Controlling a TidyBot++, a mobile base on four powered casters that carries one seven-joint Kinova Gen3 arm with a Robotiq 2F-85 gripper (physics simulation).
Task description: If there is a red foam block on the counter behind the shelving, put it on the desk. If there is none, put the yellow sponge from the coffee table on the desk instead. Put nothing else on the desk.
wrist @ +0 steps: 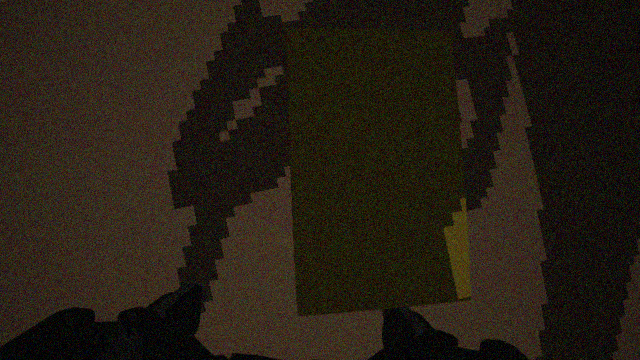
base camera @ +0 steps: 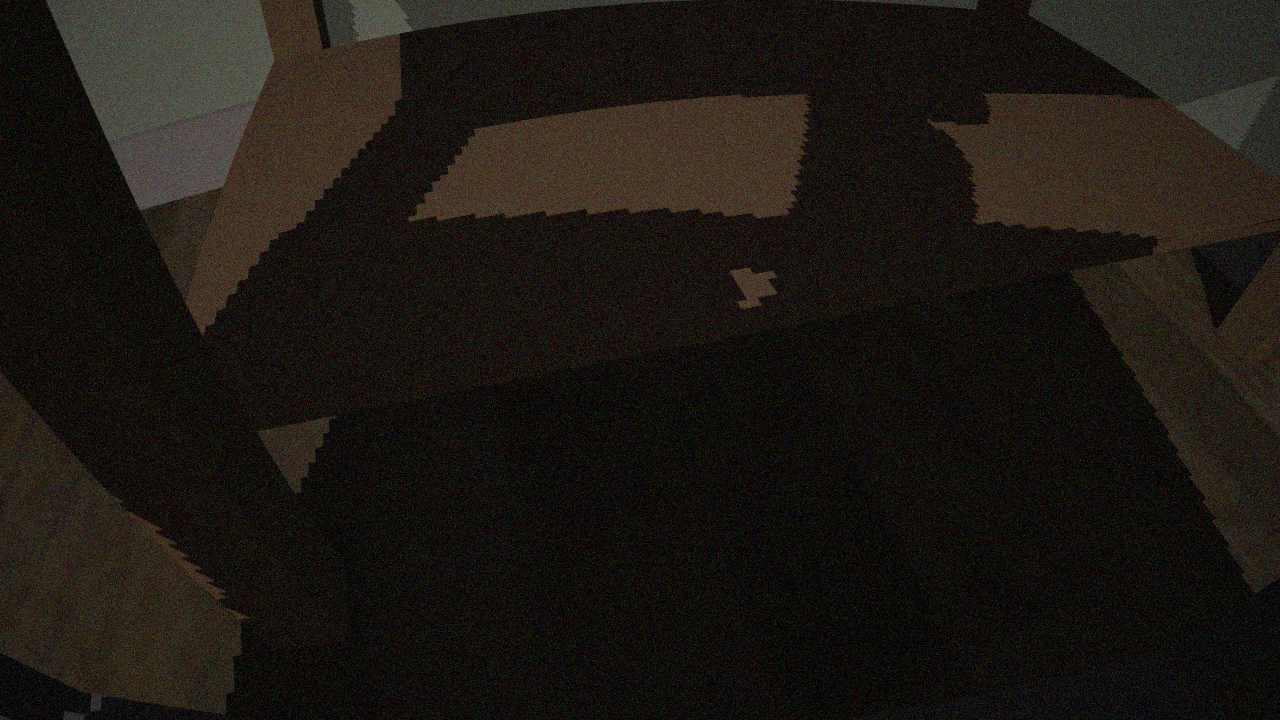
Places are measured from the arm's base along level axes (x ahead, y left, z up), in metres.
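Where they show: gripper, between the fingertips: (wrist: 292, 313).
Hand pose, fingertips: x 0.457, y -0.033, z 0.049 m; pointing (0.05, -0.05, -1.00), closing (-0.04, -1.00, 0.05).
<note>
After its pixels a point has its place.
The yellow sponge (wrist: 375, 165) @(x 0.523, y -0.058, z 0.092 m) lies flat on a brown surface (wrist: 100, 150) @(x 0.529, y 0.062, z 0.047 m), which looks like the coffee table's top, in the middle of the wrist view. Most of it is in shadow; a strip at its lower right is lit. My gripper (wrist: 292, 313) @(x 0.457, y -0.033, z 0.049 m) is open, with its two dark fingertips at the bottom of the wrist view. The fingertips are wide apart, near the sponge's lower end, with nothing seen between them; their height above the surface is hard to tell. The sponge cannot be made out in the base camera view. No red foam block, counter or desk can be identified.
The base camera view is very dark. A brown wooden top (base camera: 617, 161) @(x 0.470, y -0.002, z -0.253 m) with shadows across it spans its upper part. Wooden floor (base camera: 98, 582) @(x 0.256, y 0.356, z -0.403 m) shows at the lower left and at the right. Pale walls (base camera: 170, 62) @(x 0.742, y 0.461, z -0.247 m) show at the upper corners. Broad shadows cross the surface in the wrist view.
</note>
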